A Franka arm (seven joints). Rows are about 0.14 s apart.
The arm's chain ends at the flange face. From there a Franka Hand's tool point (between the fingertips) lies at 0.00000 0.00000 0.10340 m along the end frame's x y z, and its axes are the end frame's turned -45 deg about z.
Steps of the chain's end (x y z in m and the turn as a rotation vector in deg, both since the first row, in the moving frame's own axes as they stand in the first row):
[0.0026 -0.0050 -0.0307 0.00 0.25 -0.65]
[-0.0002 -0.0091 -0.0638 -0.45 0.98 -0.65]
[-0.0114 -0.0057 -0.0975 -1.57 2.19 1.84]
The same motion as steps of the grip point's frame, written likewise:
[0.0057 -0.0014 -0.0307 -0.18 0.18 -0.65]
[0.0070 -0.0048 -0.0638 -1.01 0.37 -0.65]
[-0.0033 -0.0073 -0.0976 -2.66 0.44 1.84]

